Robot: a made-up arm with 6 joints.
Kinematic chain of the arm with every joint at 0, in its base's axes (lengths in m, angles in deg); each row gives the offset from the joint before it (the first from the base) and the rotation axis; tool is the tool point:
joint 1: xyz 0 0 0.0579 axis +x
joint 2: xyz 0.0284 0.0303 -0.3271 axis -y
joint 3: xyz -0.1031 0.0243 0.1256 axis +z
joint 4: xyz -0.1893 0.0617 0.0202 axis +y
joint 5: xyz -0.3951 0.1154 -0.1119 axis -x
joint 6: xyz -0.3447 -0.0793 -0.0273 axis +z
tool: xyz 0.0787 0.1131 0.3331
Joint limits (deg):
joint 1: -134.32..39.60
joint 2: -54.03..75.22
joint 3: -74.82..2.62
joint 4: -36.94..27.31
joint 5: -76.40..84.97
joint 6: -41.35..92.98
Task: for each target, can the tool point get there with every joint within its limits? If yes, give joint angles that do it. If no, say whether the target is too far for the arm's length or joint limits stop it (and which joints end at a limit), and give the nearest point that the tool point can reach.
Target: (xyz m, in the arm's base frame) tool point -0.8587 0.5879 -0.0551
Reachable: yes | joints 0.29 12.00 -20.12 4.77 5.01 13.09
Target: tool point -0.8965 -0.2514 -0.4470
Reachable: yes | joints -88.88 -6.05 -32.57 -19.38 -62.57 43.80
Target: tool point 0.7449 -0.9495 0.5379
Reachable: no: joint limits stop it (at a limit: joint 1, joint 2, joint 4, joint 5) | nearest point 0.2265 -1.2427 0.5128 | short by 0.596 m
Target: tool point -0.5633 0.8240 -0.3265
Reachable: yes | joints -10.57 24.39 -52.23 -0.66 -6.76 19.30
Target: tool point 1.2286 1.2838 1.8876
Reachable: no: too far | nearest point 0.4755 0.7634 0.8017 | short by 1.420 m
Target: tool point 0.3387 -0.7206 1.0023
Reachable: no: joint limits stop it (at a limit: joint 1, joint 2, joint 3, joint 4, joint 5, joint 6) | nearest point 0.1806 -0.8866 1.0714 | short by 0.239 m
